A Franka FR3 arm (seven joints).
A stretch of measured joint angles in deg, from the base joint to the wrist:
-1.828, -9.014, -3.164, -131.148, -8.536, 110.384, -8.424
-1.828, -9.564, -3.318, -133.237, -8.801, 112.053, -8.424
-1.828, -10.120, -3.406, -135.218, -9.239, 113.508, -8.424
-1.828, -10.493, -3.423, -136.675, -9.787, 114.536, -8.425
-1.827, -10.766, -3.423, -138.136, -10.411, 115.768, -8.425
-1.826, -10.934, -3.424, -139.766, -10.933, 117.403, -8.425
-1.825, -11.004, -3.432, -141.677, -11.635, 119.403, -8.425
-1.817, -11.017, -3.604, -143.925, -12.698, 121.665, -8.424
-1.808, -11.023, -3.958, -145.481, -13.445, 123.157, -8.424
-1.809, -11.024, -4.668, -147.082, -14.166, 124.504, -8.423
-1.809, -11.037, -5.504, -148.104, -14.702, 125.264, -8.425
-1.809, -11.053, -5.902, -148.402, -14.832, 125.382, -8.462
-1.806, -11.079, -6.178, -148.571, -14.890, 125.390, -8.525
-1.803, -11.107, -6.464, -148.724, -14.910, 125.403, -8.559
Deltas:
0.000, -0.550, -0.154, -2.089, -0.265, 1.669, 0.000
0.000, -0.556, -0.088, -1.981, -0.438, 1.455, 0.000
0.000, -0.373, -0.017, -1.457, -0.548, 1.028, -0.001
0.001, -0.273, 0.000, -1.461, -0.624, 1.232, 0.000
0.001, -0.168, -0.001, -1.630, -0.522, 1.635, 0.000
0.001, -0.070, -0.008, -1.911, -0.702, 2.000, 0.000
0.008, -0.013, -0.172, -2.248, -1.063, 2.262, 0.001
0.009, -0.006, -0.354, -1.556, -0.747, 1.492, 0.000
-0.001, -0.001, -0.710, -1.601, -0.721, 1.347, 0.001
0.000, -0.013, -0.836, -1.022, -0.536, 0.760, -0.002
0.000, -0.016, -0.398, -0.298, -0.130, 0.118, -0.037
0.003, -0.026, -0.276, -0.169, -0.058, 0.008, -0.063
0.003, -0.028, -0.286, -0.153, -0.020, 0.013, -0.034

